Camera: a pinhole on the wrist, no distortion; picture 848 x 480 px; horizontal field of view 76.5 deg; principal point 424.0 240.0 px. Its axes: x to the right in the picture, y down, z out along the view. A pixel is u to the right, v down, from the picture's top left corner.
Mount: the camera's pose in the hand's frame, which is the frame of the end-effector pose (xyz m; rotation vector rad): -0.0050 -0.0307 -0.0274 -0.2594 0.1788 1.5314
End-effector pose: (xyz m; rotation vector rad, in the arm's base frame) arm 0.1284 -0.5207 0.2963 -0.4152 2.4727 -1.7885
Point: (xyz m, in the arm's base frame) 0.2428 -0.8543 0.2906
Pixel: 129 240
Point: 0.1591 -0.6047 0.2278
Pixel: 517 257
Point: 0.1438 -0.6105 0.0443
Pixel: 794 257
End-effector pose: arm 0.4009 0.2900 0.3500 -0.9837 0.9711 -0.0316
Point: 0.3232 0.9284 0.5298
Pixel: outside the picture
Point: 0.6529 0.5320 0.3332
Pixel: 403 123
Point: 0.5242 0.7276 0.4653
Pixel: 453 429
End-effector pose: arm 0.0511 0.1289 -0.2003 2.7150 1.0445 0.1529
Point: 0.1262 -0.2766 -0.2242
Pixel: outside the picture
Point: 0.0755 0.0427 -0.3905
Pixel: 410 299
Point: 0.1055 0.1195 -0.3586
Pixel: 369 110
